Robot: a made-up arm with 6 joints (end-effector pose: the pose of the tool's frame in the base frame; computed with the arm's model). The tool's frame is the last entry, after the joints. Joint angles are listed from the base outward.
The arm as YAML. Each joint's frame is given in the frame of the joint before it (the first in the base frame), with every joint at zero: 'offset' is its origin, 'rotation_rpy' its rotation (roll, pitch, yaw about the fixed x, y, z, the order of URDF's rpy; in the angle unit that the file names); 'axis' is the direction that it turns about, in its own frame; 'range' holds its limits. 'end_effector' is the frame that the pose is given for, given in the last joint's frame.
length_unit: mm
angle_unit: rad
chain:
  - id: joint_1
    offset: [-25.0, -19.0, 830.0]
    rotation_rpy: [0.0, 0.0, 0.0]
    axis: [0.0, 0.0, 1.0]
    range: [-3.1, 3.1]
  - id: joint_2
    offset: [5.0, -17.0, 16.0]
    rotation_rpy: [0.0, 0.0, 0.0]
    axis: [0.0, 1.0, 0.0]
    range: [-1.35, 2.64]
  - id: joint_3
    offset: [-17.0, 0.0, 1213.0]
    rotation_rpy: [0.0, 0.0, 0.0]
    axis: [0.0, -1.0, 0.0]
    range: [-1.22, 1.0]
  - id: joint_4
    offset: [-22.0, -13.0, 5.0]
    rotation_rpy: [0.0, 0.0, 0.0]
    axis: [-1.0, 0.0, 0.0]
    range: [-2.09, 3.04]
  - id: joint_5
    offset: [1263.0, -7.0, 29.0]
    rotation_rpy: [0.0, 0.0, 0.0]
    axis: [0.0, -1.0, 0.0]
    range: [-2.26, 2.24]
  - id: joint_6
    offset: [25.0, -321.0, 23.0]
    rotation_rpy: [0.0, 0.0, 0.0]
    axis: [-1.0, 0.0, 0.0]
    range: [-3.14, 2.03]
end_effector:
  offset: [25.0, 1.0, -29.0]
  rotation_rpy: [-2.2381, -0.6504, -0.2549]
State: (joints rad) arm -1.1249 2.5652 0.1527 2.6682 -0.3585 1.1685
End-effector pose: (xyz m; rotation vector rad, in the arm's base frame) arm 0.1616 0.2749 -1.1321 1.1181 2.6557 -0.7585
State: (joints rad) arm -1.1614 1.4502 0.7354 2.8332 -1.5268 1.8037
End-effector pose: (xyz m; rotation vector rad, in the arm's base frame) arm 1.1509 -1.9660 0.2748 -0.5555 0.1393 -2.2713
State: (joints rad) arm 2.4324 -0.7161 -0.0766 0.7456 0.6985 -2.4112
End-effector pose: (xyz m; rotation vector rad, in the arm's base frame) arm 0.0784 0.1457 2.7249 0.6610 -0.8428 1.8543
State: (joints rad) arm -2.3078 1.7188 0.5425 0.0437 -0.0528 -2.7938
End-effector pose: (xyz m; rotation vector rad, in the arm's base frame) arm -1.4857 -1.1144 -0.4735 2.3461 0.6821 -1.8065
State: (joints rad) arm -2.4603 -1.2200 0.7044 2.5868 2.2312 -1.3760
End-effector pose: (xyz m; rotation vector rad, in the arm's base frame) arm 1.4256 0.8294 2.3292 2.0480 -1.2824 -0.9912
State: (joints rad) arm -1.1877 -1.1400 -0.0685 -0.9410 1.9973 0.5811
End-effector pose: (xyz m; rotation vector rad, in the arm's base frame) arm -0.4159 0.1675 2.3007 -0.8935 -0.0690 2.2760
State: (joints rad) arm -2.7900 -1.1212 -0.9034 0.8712 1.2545 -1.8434
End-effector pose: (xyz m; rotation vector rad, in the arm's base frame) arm -0.1165 0.1150 1.9064 1.7557 -0.9155 2.2834
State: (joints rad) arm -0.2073 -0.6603 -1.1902 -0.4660 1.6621 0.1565
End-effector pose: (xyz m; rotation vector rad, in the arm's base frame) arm 0.1770 -0.4312 1.1027 -1.5172 0.1939 -2.3655
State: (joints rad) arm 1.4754 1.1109 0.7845 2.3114 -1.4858 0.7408
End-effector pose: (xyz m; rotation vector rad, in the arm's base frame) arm 0.0113 2.3412 1.2605 0.9874 0.2855 0.6643
